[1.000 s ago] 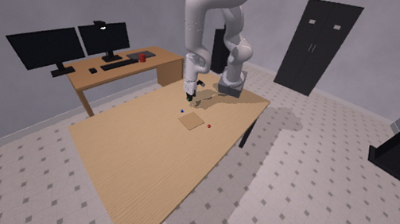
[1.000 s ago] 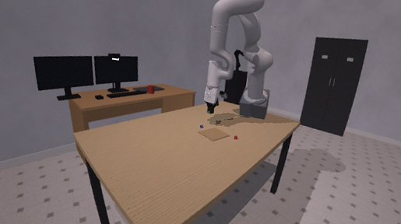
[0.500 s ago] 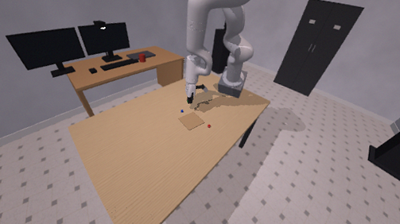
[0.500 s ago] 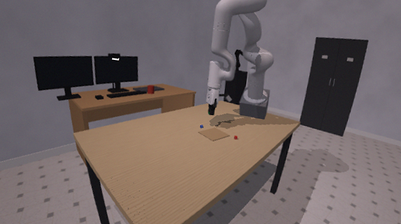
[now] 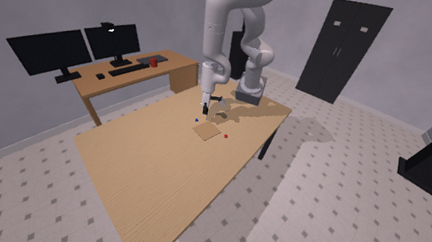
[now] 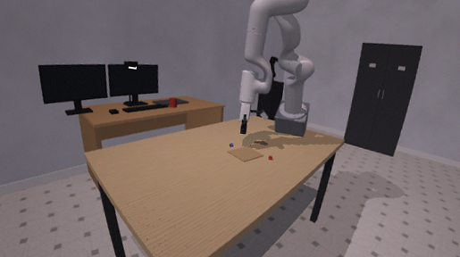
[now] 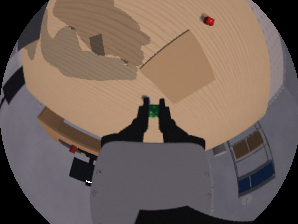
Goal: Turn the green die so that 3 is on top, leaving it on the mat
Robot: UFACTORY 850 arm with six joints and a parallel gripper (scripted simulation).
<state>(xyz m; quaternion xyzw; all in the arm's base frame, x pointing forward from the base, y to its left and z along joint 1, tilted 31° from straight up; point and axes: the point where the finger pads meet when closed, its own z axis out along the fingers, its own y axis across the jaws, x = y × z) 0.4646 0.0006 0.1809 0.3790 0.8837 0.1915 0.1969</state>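
Now: the tan mat 11 cm below my hand, 6 cm to the left of it and 3 cm ahead of it. From my hand the other things lie so: green die 1 cm to the right, 1 cm below, 1 cm ahead; red die 18 cm to the left, 11 cm below, 4 cm behind; blue die 11 cm below, 6 cm to the right, 3 cm ahead.
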